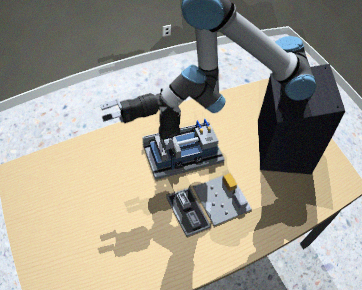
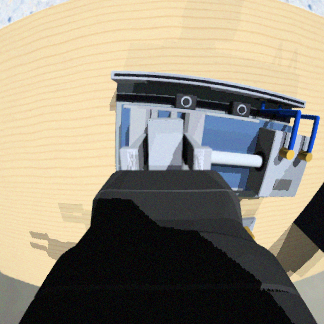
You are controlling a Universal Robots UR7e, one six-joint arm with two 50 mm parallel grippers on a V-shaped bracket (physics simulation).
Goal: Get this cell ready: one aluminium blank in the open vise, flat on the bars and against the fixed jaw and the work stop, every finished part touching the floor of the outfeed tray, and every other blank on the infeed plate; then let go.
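Places are measured from the arm's base along level axes (x ahead, y up, z right), in millimetres.
Pixels of known places: hand, tool point: [image 1: 166, 136] [image 2: 164, 147].
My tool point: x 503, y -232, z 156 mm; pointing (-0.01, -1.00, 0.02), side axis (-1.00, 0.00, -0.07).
Note:
Ahead of a thing's pixels: the offset from my tool point to its middle. "spot": to the spot under its first point.
My gripper [image 1: 166, 144] [image 2: 165, 150] points down into the vise @(dx -68, dy -71, dz -23 mm) [image 1: 209, 142] [image 2: 227, 131], its two fingers against the sides of an upright aluminium blank @(dx +0, dy -22, dz -4 mm) [image 2: 165, 136]. The blank stands between the light vise jaws, with a strip of blue showing beyond its far end. Its underside is hidden, so I cannot tell whether it touches the bars. The dark outfeed tray @(spot: dx +51, dy -114, dz -377 mm) [image 1: 199, 231] holds two finished parts with pockets, one @(dx +44, dy -98, dz -236 mm) [image 1: 184, 199] towards the vise and one @(dx +50, dy -98, dz -326 mm) [image 1: 193, 218] nearer the front. On the infeed plate @(dx -102, dy -117, dz -291 mm) [image 1: 227, 213] a light grey blank @(dx -151, dy -95, dz -340 mm) [image 1: 241, 197] lies at the right edge.
A yellow block @(dx -157, dy -95, dz -249 mm) [image 1: 230, 181] stands at the infeed plate's back corner. Blue hooked pipes @(spot: dx -153, dy -10, dz +7 mm) [image 2: 298, 131] with brass ends rise at the vise's right end. The second gripper [image 1: 107, 111] sticks out left, high up, open and empty. The black robot pedestal [image 1: 287, 135] stands to the right.

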